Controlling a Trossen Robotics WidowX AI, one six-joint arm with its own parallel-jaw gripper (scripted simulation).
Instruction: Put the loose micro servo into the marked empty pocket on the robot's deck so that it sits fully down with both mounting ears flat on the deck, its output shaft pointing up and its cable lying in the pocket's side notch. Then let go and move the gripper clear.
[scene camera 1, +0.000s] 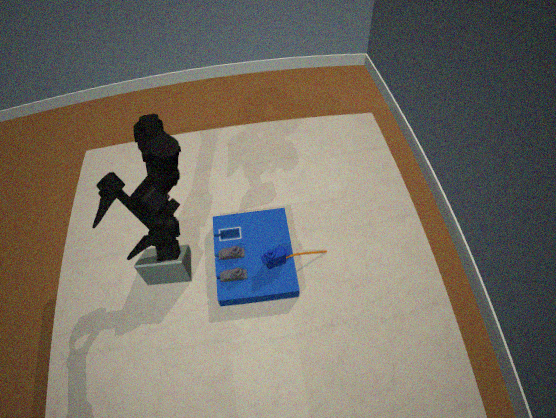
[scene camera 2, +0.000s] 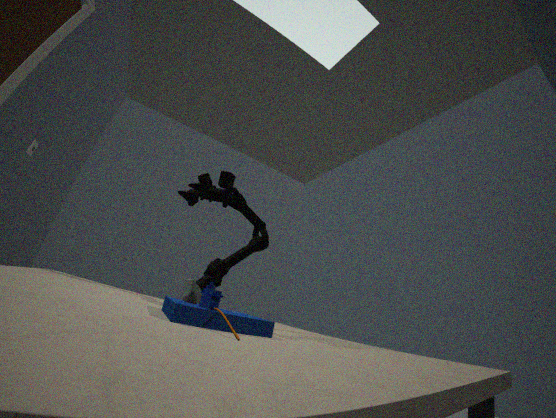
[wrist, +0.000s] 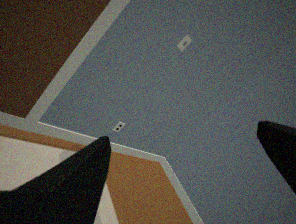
Observation:
My gripper (scene camera 1: 110, 243) is open, with nothing in its grasp.
My gripper is seen too in the wrist view (wrist: 182, 135).

